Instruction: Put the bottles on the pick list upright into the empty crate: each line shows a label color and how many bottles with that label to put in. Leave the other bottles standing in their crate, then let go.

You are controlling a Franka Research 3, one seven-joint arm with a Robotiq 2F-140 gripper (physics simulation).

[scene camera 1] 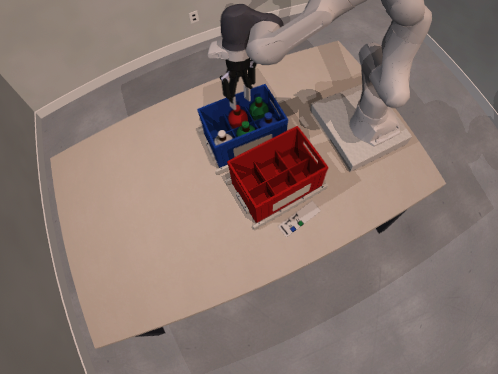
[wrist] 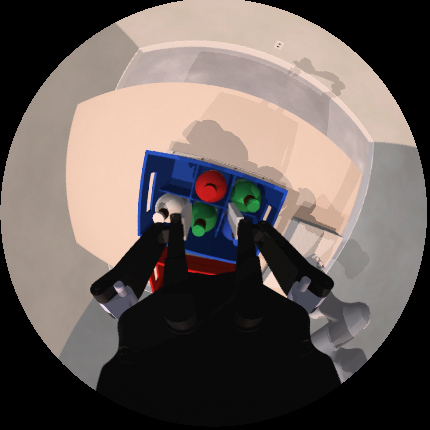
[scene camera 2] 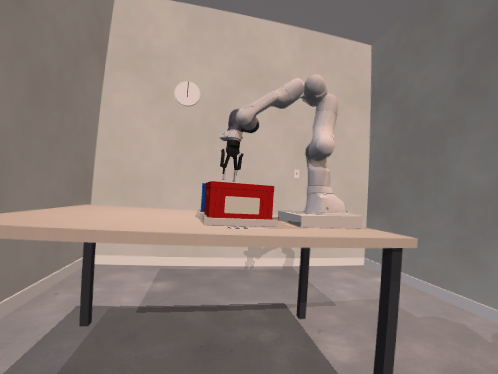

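My gripper point(scene camera 1: 240, 102) point(scene camera 2: 229, 178) point(wrist: 209, 210) points down, partly open and empty, above the blue crate point(scene camera 1: 220, 155) point(scene camera 2: 203, 197) point(wrist: 141, 200). In the wrist view its fingertips flank the front green bottle point(scene camera 1: 245, 131) point(wrist: 204, 215). The crate also holds a red bottle point(scene camera 1: 237, 118) point(wrist: 211, 186), a second green bottle point(scene camera 1: 259, 109) point(wrist: 245, 194), a white bottle point(scene camera 1: 222, 137) point(wrist: 171, 206) and a blue bottle point(scene camera 1: 268, 119) point(wrist: 228, 232), partly hidden by a finger. The red crate point(scene camera 1: 319, 181) point(scene camera 2: 215, 200) point(wrist: 207, 265) is empty. The pick list point(scene camera 1: 310, 212) shows blue and green marks; its counts are too small to read.
The crates stand close together on the table point(scene camera 1: 150, 225) point(scene camera 2: 125, 220), the red one nearer the pick list. Both have raised rims and compartment dividers. The arm's base stands on a pale slab point(scene camera 1: 345, 150) point(scene camera 2: 292, 218) to the right of the crates.
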